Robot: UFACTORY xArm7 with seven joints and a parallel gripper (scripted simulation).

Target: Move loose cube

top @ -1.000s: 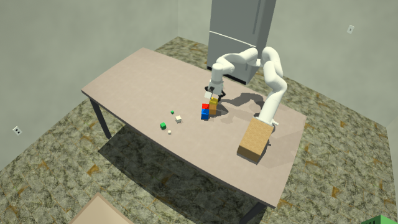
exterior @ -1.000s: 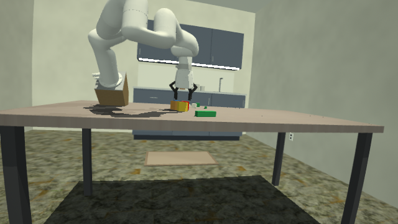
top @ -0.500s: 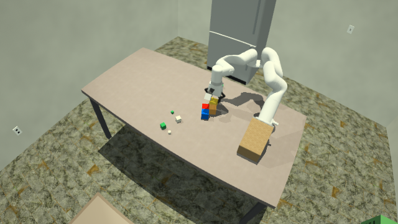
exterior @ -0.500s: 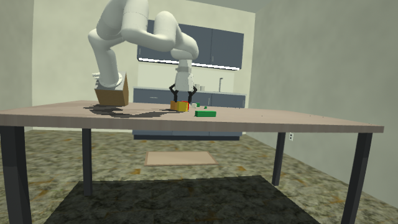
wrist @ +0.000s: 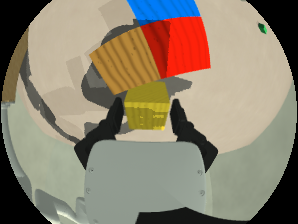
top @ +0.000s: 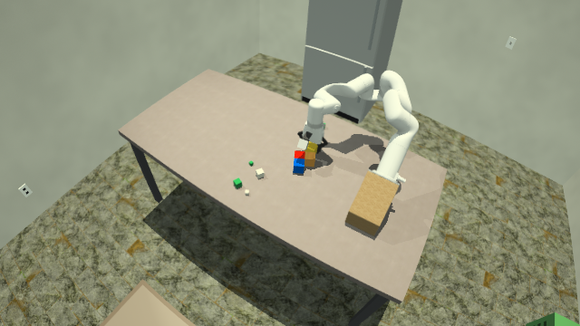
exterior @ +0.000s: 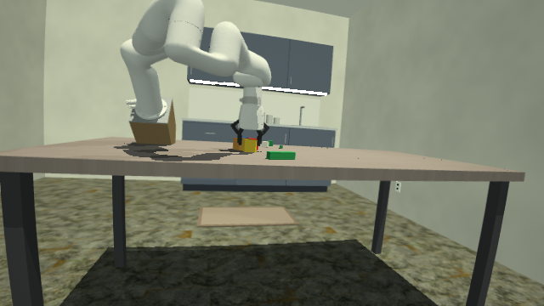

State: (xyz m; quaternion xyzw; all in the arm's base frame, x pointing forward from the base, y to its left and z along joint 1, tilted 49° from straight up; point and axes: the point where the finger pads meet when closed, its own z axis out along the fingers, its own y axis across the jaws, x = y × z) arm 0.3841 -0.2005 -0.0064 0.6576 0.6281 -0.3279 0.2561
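Now: hand 1 cm above the yellow cube. From my hand the other things lie so: red cube (9 cm to the left, 3 cm ahead, 1 cm below); then blue cube (13 cm to the left, 1 cm below, 1 cm ahead); then orange cube (7 cm to the left, 2 cm behind, 1 cm below).
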